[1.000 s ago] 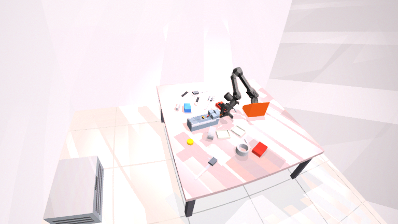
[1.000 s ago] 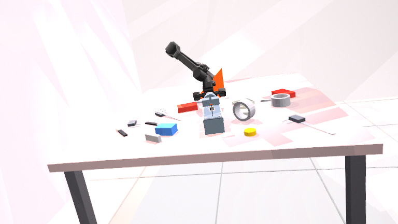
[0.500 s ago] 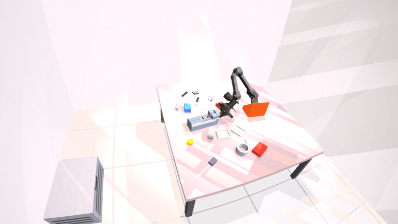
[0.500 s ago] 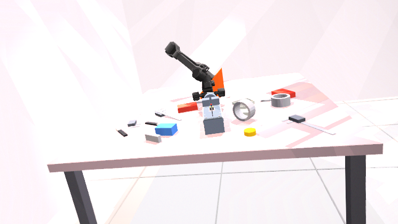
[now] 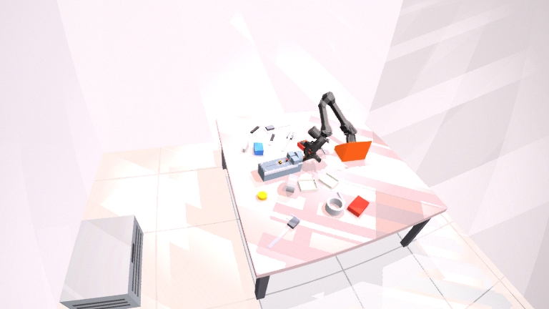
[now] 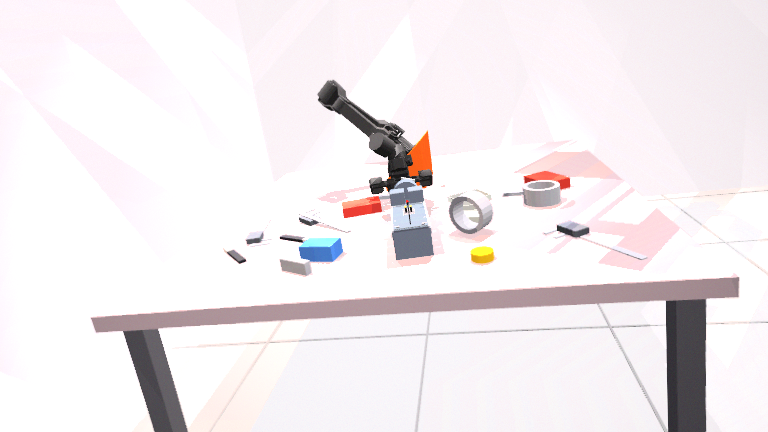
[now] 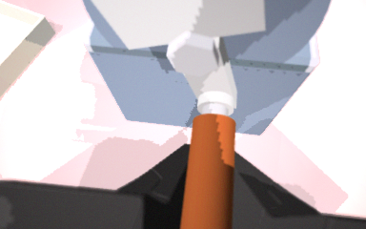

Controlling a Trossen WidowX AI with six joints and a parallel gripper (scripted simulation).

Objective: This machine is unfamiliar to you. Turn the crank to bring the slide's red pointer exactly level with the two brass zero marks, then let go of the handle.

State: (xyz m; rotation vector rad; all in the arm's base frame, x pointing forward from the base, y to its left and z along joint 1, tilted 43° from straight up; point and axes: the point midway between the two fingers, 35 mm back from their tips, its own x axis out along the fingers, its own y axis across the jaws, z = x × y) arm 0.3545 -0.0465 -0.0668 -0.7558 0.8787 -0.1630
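Now: gripper tip 12 cm short of the red pointer, 3 cm to the right of it and 5 cm below it. From my gripper tip the other things lie so: orange handle: 2 cm behind, 2 cm above; yellow disc: 32 cm ahead, 21 cm to the left, 3 cm below; blue block: 23 cm ahead, 19 cm to the right, 2 cm below.
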